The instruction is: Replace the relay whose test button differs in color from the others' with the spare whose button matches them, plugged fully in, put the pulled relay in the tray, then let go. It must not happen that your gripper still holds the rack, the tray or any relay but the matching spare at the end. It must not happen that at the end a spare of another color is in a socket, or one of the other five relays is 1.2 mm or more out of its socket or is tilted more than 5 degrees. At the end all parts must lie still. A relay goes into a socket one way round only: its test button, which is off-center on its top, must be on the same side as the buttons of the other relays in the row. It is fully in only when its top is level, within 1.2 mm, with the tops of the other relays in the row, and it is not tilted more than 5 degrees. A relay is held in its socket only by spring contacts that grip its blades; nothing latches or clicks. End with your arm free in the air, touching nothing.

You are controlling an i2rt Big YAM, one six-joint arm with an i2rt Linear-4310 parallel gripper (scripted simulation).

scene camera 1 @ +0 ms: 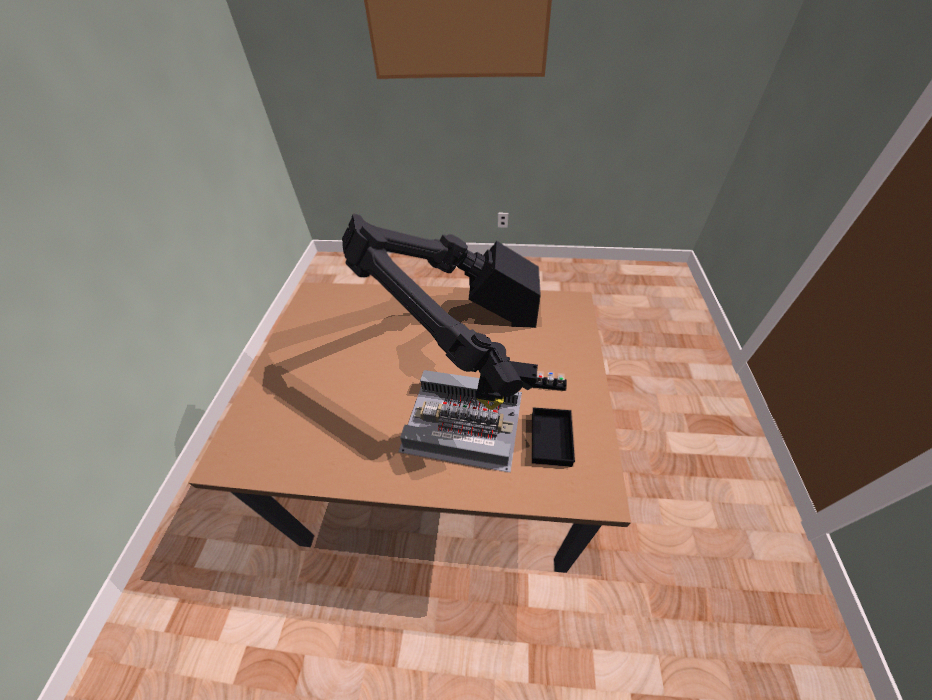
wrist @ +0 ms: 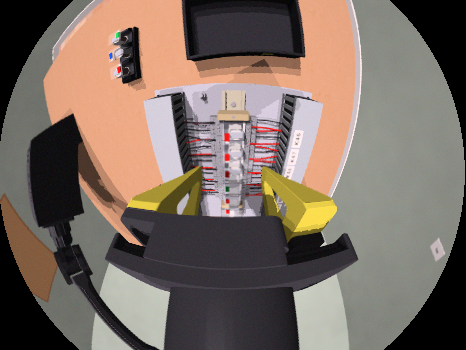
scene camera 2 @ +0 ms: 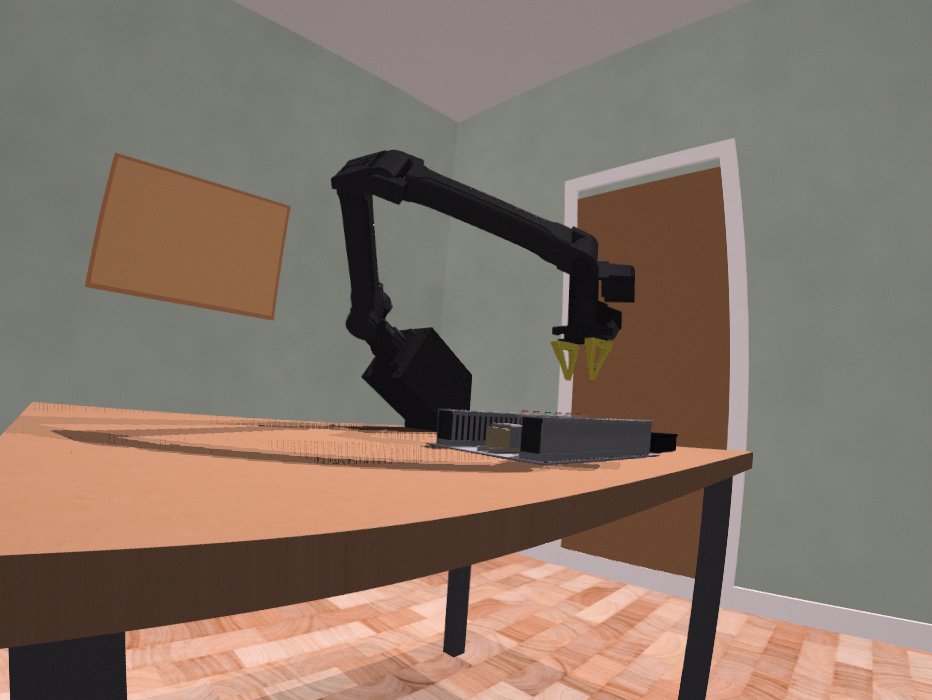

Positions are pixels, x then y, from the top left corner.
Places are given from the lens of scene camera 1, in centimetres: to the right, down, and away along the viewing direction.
black tray (scene camera 1: 554, 438): 25, 25, 111
